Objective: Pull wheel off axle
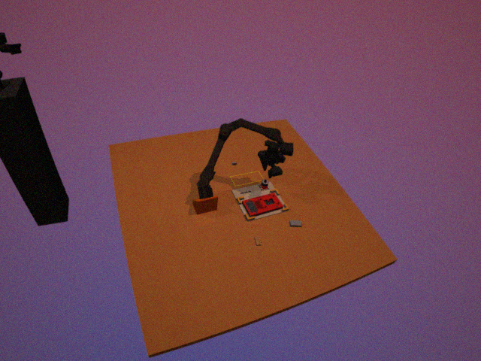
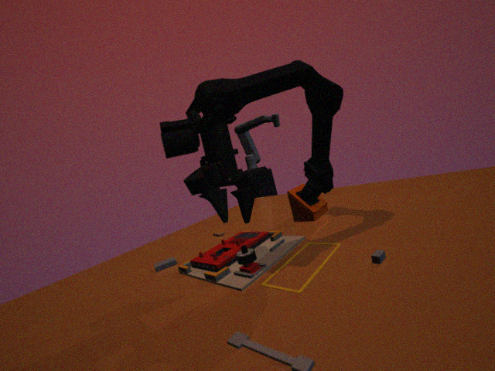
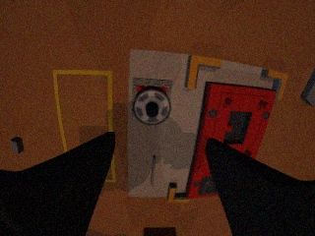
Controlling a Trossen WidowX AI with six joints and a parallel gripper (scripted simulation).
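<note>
My gripper tip is 7 cm above the wheel. Also, from my gripper tip: grey bar (14 cm ahead, 17 cm to the left, 11 cm below); upright axle (8 cm below).
</note>
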